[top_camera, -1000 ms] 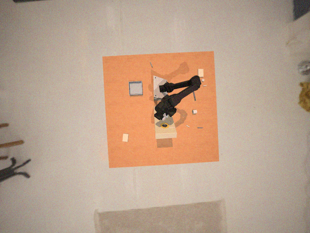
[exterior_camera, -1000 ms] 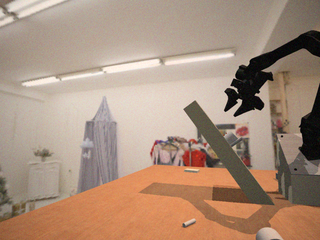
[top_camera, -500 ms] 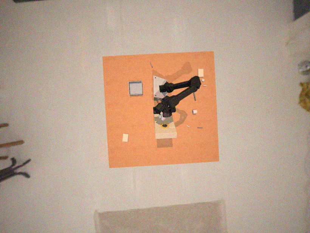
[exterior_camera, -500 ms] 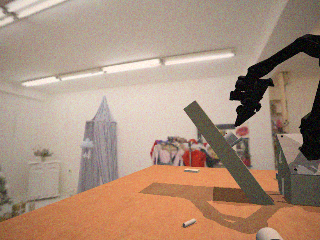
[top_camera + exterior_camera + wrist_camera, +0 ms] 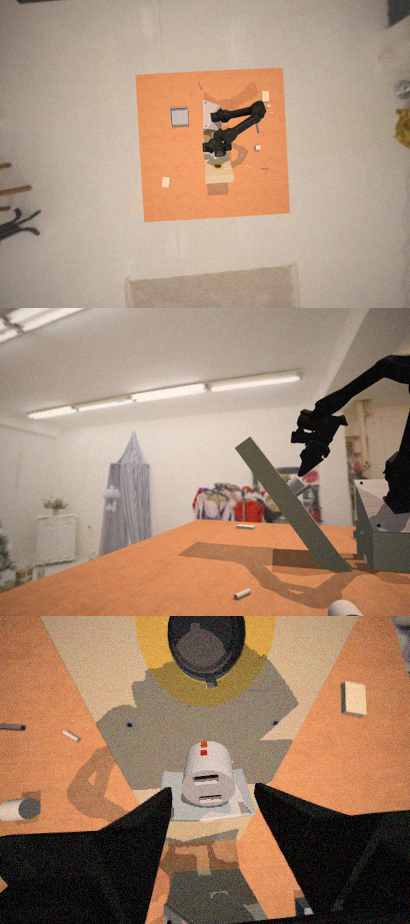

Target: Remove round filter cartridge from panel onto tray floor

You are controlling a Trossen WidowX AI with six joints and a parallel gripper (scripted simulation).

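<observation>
My gripper tip is 20 mm above the round filter cartridge and 10 mm short of it. From my gripper tip the other things lie so: blue-rimmed tray (350 mm behind, 240 mm to the right, 240 mm below).
</observation>
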